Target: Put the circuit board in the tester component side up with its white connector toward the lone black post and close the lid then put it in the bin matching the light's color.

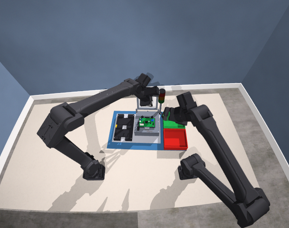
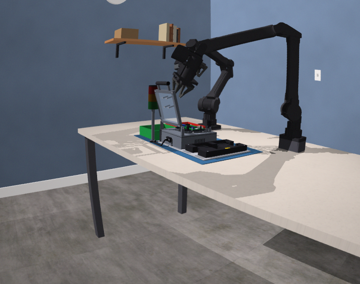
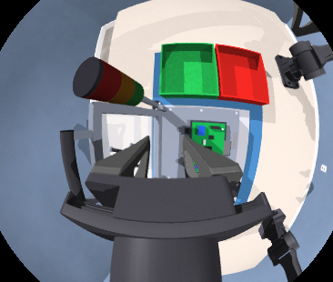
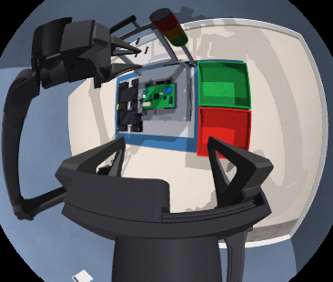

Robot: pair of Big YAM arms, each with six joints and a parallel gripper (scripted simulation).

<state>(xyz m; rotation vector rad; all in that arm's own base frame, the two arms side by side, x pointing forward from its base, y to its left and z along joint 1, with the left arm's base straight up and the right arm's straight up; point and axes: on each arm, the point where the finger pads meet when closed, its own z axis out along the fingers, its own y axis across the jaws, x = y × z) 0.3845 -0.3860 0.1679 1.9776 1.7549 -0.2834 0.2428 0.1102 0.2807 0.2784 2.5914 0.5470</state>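
Note:
The clear lid is 70 mm ahead of my left hand, 30 mm to the left of it and 30 mm below it. The rest, counted from my left hand: red bin 200 mm below, 170 mm behind, 160 mm to the right; green bin 200 mm below, 170 mm to the right, 20 mm behind; green circuit board 140 mm below, 60 mm behind, 30 mm to the left.

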